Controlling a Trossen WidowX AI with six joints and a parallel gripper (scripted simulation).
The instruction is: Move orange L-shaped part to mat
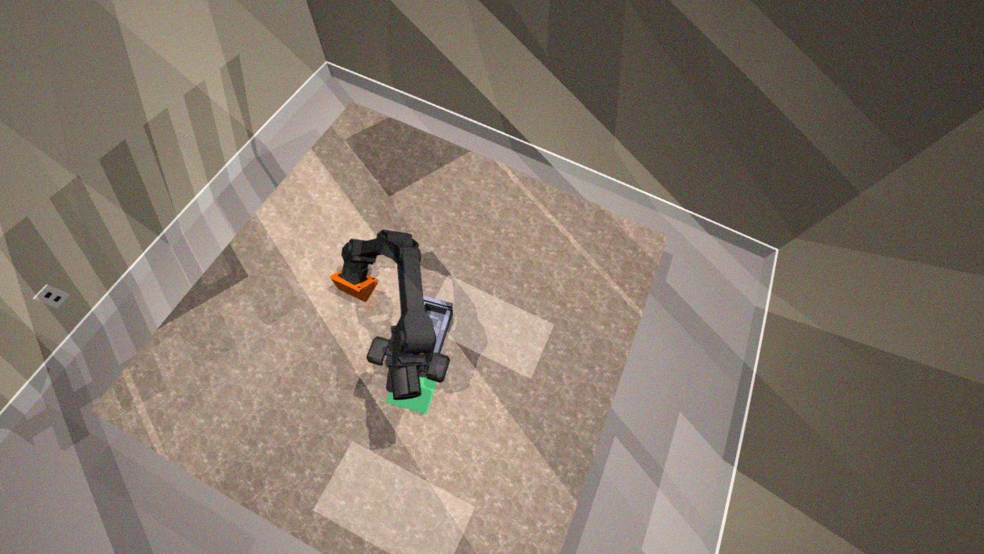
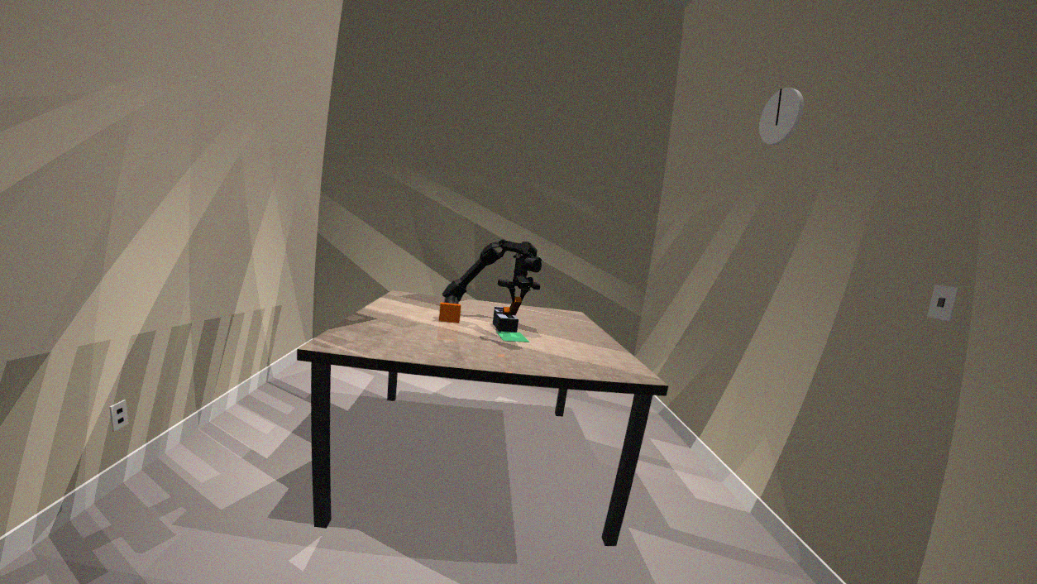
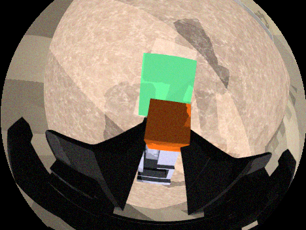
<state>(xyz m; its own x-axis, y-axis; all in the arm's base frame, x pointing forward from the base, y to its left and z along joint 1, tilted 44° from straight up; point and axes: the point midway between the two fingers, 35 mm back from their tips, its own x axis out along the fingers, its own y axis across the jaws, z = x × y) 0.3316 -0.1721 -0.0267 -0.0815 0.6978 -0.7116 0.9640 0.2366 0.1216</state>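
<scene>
The green mat is 20 mm to the right of my gripper tip and 170 mm below it. Also, from my gripper tip: orange L-shaped part 20 mm behind, 30 mm to the left, 30 mm below.
</scene>
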